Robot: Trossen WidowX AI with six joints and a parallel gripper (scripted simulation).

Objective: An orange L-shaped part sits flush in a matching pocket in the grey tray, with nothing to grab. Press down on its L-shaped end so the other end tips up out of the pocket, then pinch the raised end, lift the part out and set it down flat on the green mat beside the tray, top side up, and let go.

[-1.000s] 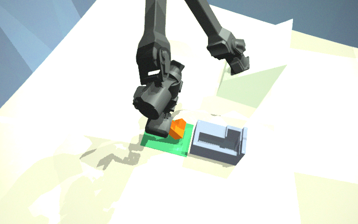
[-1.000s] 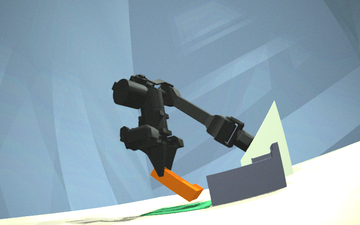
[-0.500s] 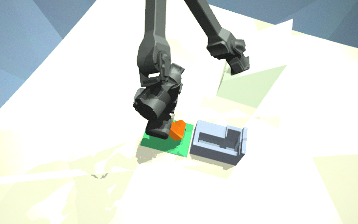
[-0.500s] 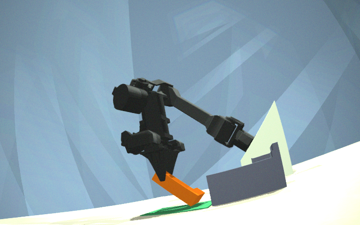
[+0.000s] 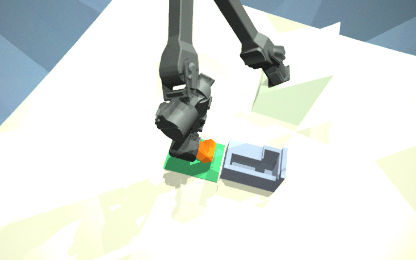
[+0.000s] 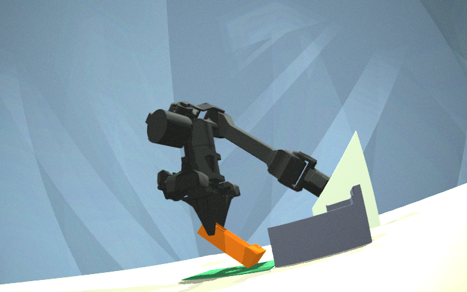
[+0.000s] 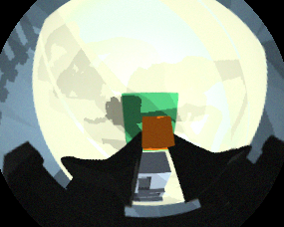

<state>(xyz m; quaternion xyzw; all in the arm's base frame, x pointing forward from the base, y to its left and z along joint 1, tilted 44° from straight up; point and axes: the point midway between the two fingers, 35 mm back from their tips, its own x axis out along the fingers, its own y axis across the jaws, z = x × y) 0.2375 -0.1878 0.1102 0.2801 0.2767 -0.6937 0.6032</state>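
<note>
The orange L-shaped part is 10 mm behind my gripper tip, 30 mm to the left of it and 30 mm below it. Also, from my gripper tip: green mat: 20 mm to the left, 90 mm below.
</note>
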